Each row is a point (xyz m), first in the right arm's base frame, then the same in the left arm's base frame.
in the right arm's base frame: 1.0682 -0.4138 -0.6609
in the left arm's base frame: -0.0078 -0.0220 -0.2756
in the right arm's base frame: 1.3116 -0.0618 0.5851
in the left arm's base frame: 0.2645 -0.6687 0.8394
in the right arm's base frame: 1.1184 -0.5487 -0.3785
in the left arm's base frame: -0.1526 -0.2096 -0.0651
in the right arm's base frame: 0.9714 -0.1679 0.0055
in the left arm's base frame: 0.1304 -0.1538 0.4154
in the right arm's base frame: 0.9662 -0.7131 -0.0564
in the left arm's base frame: -0.3855 -0.2395 0.2493
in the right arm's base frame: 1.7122 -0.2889 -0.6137
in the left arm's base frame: 0.2838 -0.5875 -0.4421
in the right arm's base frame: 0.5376 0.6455 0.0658
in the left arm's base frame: 0.7820 0.3798 0.7952
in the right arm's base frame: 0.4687 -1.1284 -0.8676
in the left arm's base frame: -0.8340 0.4437 -0.3911
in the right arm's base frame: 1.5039 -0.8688 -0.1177
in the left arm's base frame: -0.3798 -0.7258 -0.0345
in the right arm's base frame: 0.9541 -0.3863 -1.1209
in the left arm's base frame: 0.0354 0.2716 -0.6461
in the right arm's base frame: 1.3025 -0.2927 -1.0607
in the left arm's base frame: 0.2144 -0.0428 -0.6994
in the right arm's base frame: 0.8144 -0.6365 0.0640
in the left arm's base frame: -0.3667 -0.1370 0.4297
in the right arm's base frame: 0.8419 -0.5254 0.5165
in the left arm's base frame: -0.3006 -0.3212 0.8534
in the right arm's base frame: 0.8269 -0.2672 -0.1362
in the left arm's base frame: 0.0107 0.0111 0.3190
